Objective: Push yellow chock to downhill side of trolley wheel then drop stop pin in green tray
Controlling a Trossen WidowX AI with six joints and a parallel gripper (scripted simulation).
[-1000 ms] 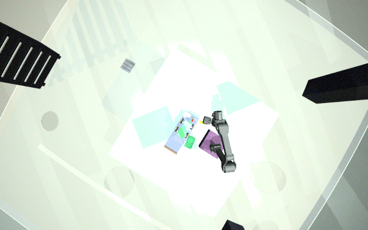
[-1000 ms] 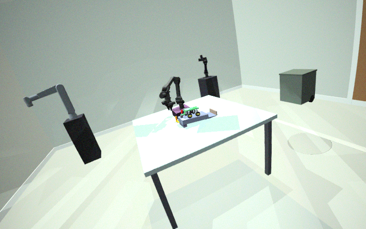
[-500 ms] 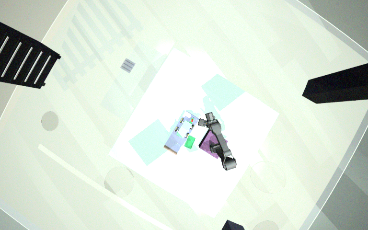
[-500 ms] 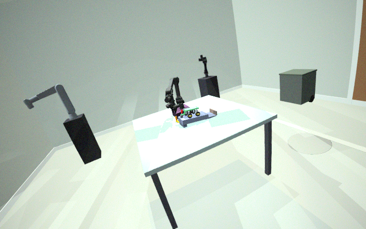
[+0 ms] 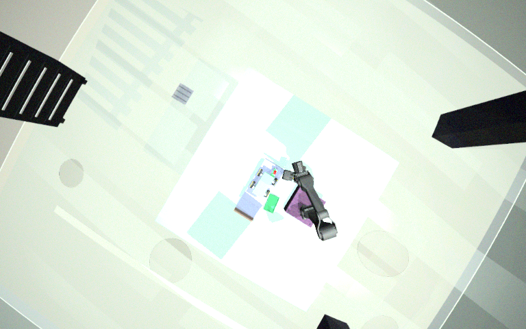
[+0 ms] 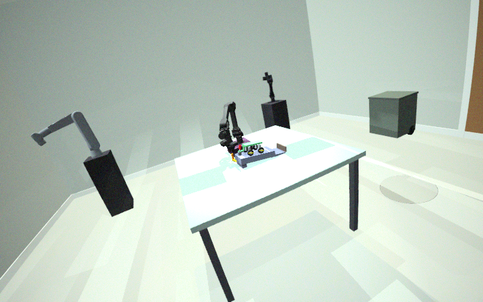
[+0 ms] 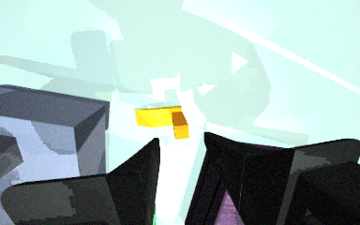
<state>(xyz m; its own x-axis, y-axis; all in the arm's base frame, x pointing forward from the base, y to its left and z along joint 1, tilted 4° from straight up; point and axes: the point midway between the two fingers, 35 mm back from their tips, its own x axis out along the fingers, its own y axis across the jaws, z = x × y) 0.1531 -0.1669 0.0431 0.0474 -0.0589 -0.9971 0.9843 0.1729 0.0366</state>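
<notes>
Now: gripper tip 6 cm above the yellow chock and 2 cm short of it. The rest, counted from my gripper tip: trolley: 17 cm ahead, 12 cm to the left, 3 cm above; red-headed stop pin: 14 cm ahead, 5 cm above, 2 cm to the left; ramp: 17 cm ahead, 13 cm to the left, 3 cm below.
</notes>
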